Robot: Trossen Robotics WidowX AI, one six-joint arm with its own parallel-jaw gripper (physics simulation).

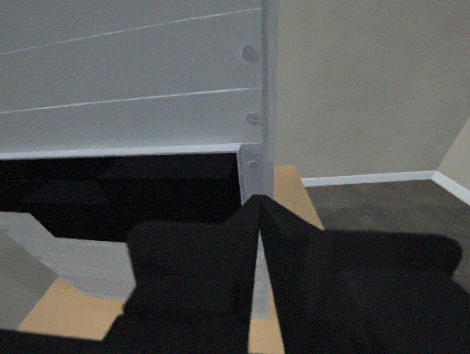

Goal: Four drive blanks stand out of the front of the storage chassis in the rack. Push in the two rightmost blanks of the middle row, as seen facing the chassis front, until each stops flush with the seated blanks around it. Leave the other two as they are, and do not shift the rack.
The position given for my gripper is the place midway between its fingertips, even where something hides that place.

I see my gripper (pixel 258 201) and a pale rack (pixel 119 119).
